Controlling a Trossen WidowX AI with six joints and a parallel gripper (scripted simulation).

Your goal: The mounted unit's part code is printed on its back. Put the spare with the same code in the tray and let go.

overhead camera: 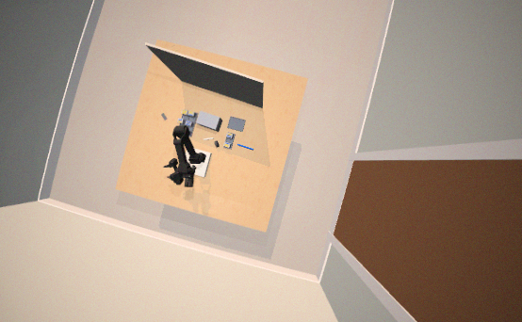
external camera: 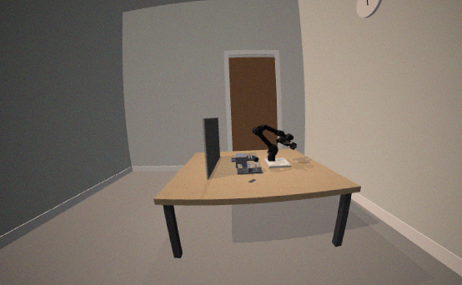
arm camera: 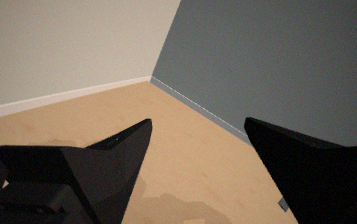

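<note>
Right now the flat grey holder plate is 36 cm ahead of my gripper tip, 31 cm to the right of it and 19 cm below it. Round my gripper tip: small dark piece (37 cm ahead, 26 cm to the left, 20 cm below); mounted unit (45 cm ahead, 15 cm below, 12 cm to the right); dark round object (30 cm ahead, 23 cm to the right, 17 cm below).
</note>
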